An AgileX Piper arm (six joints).
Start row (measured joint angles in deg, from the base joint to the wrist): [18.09, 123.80, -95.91, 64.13, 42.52, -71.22]
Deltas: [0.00, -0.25, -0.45, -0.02, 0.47, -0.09]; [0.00, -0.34, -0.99, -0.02, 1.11, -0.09]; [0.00, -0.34, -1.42, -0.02, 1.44, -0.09]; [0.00, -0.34, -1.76, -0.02, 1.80, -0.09]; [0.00, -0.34, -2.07, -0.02, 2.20, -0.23]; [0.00, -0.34, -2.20, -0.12, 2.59, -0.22]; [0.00, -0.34, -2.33, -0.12, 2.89, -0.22]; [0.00, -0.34, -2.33, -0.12, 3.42, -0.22]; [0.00, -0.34, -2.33, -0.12, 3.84, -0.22]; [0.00, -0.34, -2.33, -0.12, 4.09, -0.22]
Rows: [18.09, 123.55, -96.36, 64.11, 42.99, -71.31]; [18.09, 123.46, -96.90, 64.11, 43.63, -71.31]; [18.09, 123.46, -97.33, 64.11, 43.96, -71.31]; [18.09, 123.46, -97.67, 64.11, 44.32, -71.31]; [18.09, 123.46, -97.98, 64.11, 44.72, -71.45]; [18.09, 123.46, -98.11, 64.01, 45.11, -71.44]; [18.09, 123.46, -98.24, 64.01, 45.41, -71.44]; [18.09, 123.46, -98.24, 64.01, 45.94, -71.44]; [18.09, 123.46, -98.24, 64.01, 46.36, -71.44]; [18.09, 123.46, -98.24, 64.01, 46.61, -71.44]
